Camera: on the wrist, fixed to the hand. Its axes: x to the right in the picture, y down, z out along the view.
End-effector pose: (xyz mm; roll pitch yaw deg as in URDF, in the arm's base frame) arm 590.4 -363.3 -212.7 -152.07 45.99 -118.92
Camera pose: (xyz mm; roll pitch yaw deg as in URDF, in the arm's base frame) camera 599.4 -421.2 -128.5 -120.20 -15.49 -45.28
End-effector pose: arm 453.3 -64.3 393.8 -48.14 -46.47 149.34
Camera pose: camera 527.9 5.1 382.0 72.32 -33.54 14.61
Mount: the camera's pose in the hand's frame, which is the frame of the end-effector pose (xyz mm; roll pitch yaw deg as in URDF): -28.4 -74.7 -64.3 11.63 -5.55 -90.20
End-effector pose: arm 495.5 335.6 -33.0 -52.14 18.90 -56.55
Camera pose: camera 403.6 299.5 -5.3 -20.81 -53.20 -119.71
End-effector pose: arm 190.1 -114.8 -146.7 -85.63 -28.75 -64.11
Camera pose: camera 101.8 -92.8 -99.4 103.75 -61.03 113.45
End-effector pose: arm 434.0 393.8 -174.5 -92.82 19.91 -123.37
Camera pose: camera 383.6 427.3 -91.7 -100.47 -68.65 -99.80
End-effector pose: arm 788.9 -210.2 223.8 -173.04 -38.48 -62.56
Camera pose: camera 816.7 -119.6 263.2 153.12 -0.98 28.47
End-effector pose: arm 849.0 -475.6 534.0 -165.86 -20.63 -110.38
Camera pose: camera 921.3 -443.8 599.4 170.74 -7.96 -17.15
